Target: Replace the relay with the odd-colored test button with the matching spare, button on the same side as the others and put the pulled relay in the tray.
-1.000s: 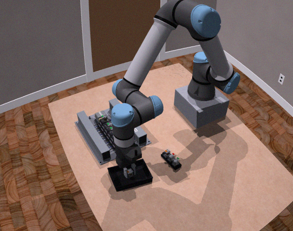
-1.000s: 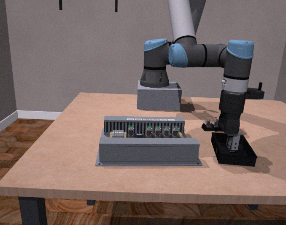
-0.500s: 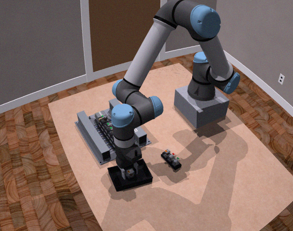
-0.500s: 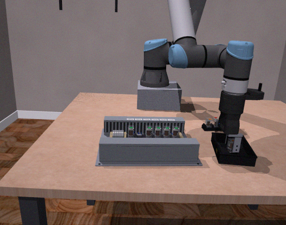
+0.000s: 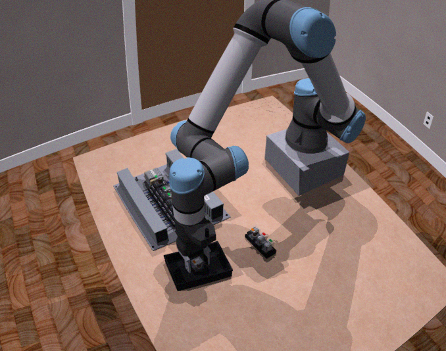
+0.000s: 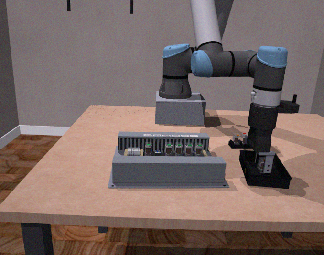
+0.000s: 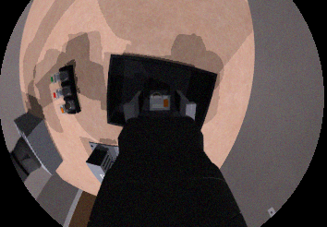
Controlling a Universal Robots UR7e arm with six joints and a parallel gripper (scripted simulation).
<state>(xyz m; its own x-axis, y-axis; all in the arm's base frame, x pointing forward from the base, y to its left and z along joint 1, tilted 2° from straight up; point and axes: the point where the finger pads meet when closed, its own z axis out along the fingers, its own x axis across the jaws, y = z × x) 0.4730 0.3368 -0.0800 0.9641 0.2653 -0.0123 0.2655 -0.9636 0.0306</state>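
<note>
Right now the black tray is 20 mm below my hand.
</note>
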